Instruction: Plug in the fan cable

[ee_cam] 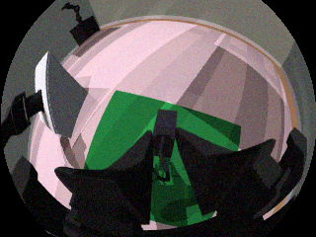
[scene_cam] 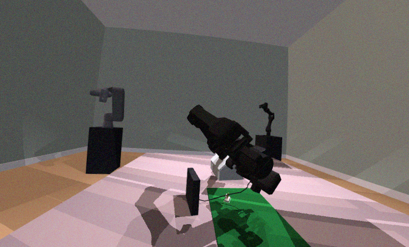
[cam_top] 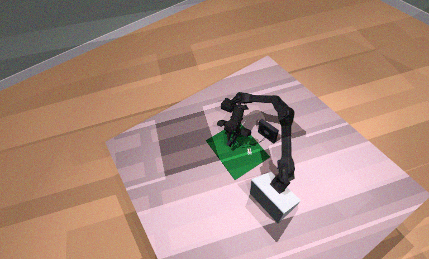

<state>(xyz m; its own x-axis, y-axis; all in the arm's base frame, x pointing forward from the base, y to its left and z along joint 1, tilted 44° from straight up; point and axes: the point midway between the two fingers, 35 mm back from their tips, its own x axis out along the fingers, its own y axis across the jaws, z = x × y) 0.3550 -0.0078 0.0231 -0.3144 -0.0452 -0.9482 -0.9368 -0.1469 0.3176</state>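
My gripper tip is now 12 cm above the green board, 4 cm to the left of it and 1 cm past it. From my gripper tip the other things lie so: four-pin header: 11 cm below, 8 cm to the right, 7 cm behind; black plug: 1 cm below; black fan: 21 cm to the right, 7 cm behind, 5 cm below.
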